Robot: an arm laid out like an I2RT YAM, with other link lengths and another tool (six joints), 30 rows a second.
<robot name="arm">
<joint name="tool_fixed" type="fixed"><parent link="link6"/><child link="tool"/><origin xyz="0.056 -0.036 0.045" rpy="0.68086 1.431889 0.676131"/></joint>
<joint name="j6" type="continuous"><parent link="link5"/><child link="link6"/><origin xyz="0.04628 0 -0.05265" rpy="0 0 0"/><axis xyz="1 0 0"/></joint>
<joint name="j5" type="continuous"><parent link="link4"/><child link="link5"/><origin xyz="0.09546 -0.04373 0.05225" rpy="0 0 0"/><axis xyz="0 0 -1"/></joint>
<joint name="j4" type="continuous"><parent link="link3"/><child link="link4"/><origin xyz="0.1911 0.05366 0.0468" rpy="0 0 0"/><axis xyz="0 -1 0"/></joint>
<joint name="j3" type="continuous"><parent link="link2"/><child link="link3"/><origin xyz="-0.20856 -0.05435 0" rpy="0 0 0"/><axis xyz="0 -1 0"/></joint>
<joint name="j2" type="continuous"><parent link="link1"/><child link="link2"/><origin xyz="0.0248 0.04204 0.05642" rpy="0 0 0"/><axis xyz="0 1 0"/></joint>
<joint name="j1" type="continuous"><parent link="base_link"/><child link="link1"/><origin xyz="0 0 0.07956" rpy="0 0 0"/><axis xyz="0 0 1"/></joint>
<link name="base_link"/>
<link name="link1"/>
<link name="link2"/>
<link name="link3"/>
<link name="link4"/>
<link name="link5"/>
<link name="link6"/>
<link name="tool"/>
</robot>
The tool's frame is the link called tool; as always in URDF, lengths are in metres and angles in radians. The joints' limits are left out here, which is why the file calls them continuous.
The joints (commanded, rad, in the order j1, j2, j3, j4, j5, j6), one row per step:
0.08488, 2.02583, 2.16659, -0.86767, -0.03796, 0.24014
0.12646, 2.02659, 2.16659, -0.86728, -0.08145, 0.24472
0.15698, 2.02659, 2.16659, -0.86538, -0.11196, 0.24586
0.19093, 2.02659, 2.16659, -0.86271, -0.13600, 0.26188
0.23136, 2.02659, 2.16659, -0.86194, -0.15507, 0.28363
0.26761, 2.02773, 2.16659, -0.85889, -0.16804, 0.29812
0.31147, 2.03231, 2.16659, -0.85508, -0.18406, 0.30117
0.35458, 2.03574, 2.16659, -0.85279, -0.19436, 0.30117
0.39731, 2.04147, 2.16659, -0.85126, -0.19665, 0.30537
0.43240, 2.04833, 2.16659, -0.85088, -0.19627, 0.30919
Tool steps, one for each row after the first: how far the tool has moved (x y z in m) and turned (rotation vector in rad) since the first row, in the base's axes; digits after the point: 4 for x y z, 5 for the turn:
0.0005, 0.0242, -0.0016, 0.03208, 0.00405, 0.07103
0.0001, 0.0420, -0.0020, 0.05317, 0.00535, 0.12363
-0.0014, 0.0601, -0.0027, 0.08084, 0.00889, 0.16502
-0.0044, 0.0804, -0.0038, 0.10896, 0.01659, 0.20532
-0.0073, 0.0984, -0.0046, 0.12779, 0.02184, 0.24174
-0.0111, 0.1207, -0.0064, 0.13978, 0.02875, 0.29543
-0.0160, 0.1419, -0.0077, 0.14570, 0.03473, 0.34607
-0.0215, 0.1618, -0.0103, 0.14865, 0.04367, 0.38731
-0.0264, 0.1778, -0.0135, 0.14899, 0.05377, 0.41898

